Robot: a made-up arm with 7 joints.
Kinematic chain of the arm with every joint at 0, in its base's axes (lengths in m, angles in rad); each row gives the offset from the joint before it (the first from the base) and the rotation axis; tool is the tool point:
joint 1: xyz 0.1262 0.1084 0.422 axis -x
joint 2: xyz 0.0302 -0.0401 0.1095 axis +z
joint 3: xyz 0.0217 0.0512 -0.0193 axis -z
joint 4: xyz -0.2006 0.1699 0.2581 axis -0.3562 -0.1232 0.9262
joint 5: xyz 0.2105 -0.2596 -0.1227 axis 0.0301 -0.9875 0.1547
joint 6: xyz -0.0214 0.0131 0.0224 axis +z
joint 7: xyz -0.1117 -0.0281 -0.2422 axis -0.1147 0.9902 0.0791
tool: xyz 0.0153 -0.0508 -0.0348
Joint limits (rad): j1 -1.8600..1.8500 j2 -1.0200..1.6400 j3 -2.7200..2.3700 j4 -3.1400..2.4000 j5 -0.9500..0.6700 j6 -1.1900..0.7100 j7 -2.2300..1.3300
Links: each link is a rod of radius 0.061 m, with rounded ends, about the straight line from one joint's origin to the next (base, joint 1, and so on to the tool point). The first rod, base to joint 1, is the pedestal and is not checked.
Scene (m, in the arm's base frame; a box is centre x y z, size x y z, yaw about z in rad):
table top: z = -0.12
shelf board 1: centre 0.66 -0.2 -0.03 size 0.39 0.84 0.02 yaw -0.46
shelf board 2: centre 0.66 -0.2 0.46 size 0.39 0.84 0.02 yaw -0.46
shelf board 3: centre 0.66 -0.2 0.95 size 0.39 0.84 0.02 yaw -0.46
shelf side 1: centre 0.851 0.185 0.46 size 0.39 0.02 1 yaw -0.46
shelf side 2: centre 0.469 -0.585 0.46 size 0.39 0.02 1 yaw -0.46
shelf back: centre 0.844 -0.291 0.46 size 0.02 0.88 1 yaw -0.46
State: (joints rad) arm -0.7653 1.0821 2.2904 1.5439 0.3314 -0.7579 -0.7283
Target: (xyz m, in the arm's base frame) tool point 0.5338 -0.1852 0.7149
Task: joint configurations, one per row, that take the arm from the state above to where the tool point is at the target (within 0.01 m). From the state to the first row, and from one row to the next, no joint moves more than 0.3 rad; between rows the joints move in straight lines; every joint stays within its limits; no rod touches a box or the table.
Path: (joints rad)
1: -0.6706 0.8852 2.3103 1.7579 0.0589 -0.8659 -0.6077
2: -0.5759 0.6884 2.3302 1.9720 -0.2135 -0.9740 -0.4871
3: -0.4813 0.4915 2.3501 2.1860 -0.4860 -1.0820 -0.3665
4: -0.3866 0.2947 2.3700 2.4000 -0.7584 -1.1900 -0.2459
5: -0.2052 0.2924 2.3700 2.3327 -0.4727 -0.9213 -0.3543
6: -0.0239 0.2901 2.3700 2.2655 -0.1870 -0.6527 -0.4626
7: 0.1574 0.2878 2.3700 2.1982 0.0986 -0.3840 -0.5709
8: 0.3388 0.2856 2.3700 2.1309 0.3843 -0.1153 -0.6792
9: 0.5201 0.2833 2.3700 2.0636 0.6700 0.1534 -0.7876

